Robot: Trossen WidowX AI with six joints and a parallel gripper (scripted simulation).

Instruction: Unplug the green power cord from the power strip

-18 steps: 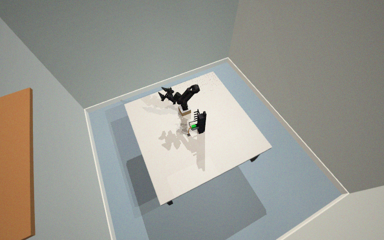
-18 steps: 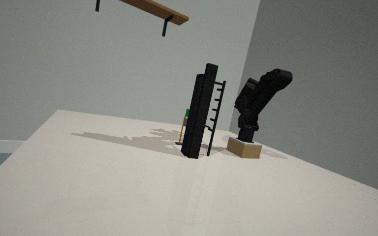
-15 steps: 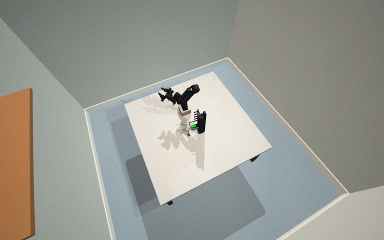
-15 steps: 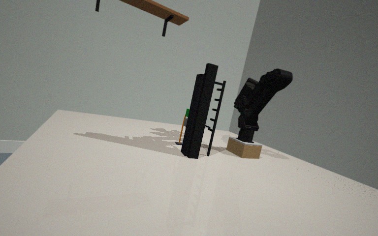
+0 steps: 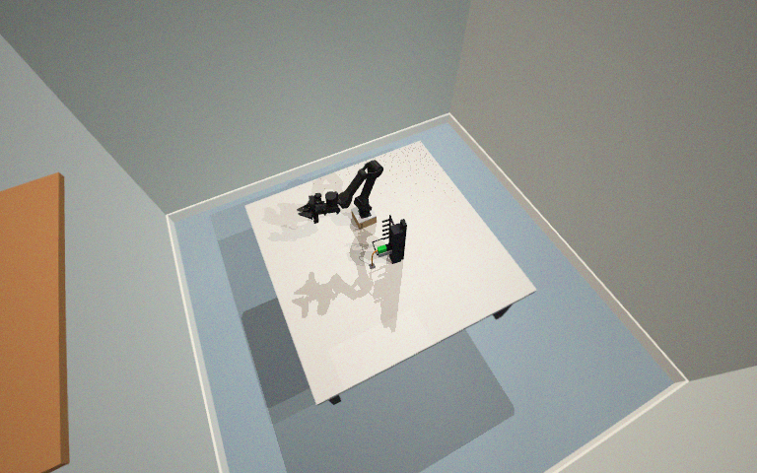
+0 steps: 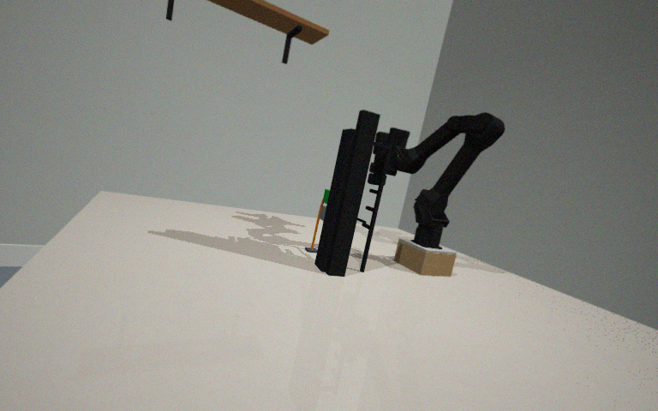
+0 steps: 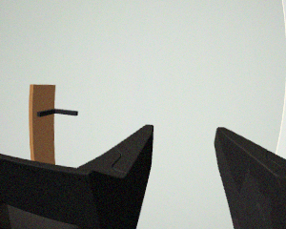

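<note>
Right now my gripper tip is 390 mm to the right of the green plug, 280 mm short of it and 140 mm above it.
</note>
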